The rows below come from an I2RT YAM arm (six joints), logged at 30 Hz.
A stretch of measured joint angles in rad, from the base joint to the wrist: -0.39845 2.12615 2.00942 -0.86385 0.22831 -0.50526; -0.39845 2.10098 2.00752 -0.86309 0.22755 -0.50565; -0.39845 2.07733 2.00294 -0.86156 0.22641 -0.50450; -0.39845 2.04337 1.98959 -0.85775 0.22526 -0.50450; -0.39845 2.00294 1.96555 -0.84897 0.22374 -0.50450; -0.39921 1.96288 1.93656 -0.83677 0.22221 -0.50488; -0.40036 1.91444 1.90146 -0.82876 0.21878 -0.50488; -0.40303 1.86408 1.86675 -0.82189 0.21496 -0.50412; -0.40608 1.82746 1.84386 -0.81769 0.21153 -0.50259; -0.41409 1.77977 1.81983 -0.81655 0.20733 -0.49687; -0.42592 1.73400 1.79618 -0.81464 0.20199 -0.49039; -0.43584 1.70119 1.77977 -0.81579 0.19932 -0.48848; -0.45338 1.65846 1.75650 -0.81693 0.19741 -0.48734; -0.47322 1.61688 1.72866 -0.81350 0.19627 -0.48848; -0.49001 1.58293 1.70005 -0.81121 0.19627 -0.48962; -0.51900 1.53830 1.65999 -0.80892 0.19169 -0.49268; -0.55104 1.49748 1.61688 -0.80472 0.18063 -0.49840; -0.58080 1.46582 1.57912 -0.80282 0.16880 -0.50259; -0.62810 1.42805 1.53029 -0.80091 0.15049 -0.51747; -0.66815 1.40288 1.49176 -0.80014 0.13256 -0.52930; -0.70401 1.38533 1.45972 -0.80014 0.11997 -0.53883
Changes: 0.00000 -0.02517 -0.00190 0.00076 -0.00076 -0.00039; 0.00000 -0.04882 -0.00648 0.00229 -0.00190 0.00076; 0.00000 -0.08278 -0.01983 0.00610 -0.00305 0.00076; 0.00000 -0.12321 -0.04387 0.01488 -0.00457 0.00076; -0.00076 -0.16327 -0.07286 0.02708 -0.00610 0.00038; -0.00191 -0.21171 -0.10796 0.03509 -0.00953 0.00038; -0.00458 -0.26207 -0.14267 0.04196 -0.01335 0.00114; -0.00763 -0.29869 -0.16556 0.04616 -0.01678 0.00267; -0.01564 -0.34638 -0.18959 0.04730 -0.02098 0.00839; -0.02747 -0.39215 -0.21324 0.04921 -0.02632 0.01487; -0.03739 -0.42496 -0.22965 0.04806 -0.02899 0.01678; -0.05493 -0.46769 -0.25292 0.04692 -0.03090 0.01792; -0.07477 -0.50927 -0.28076 0.05035 -0.03204 0.01678; -0.09156 -0.54322 -0.30937 0.05264 -0.03204 0.01564; -0.12055 -0.58785 -0.34943 0.05493 -0.03662 0.01258; -0.15259 -0.62867 -0.39254 0.05913 -0.04768 0.00686; -0.18235 -0.66033 -0.43030 0.06103 -0.05951 0.00267; -0.22965 -0.69810 -0.47913 0.06294 -0.07782 -0.01221; -0.26970 -0.72327 -0.51766 0.06371 -0.09575 -0.02404; -0.30556 -0.74082 -0.54970 0.06371 -0.10834 -0.03357
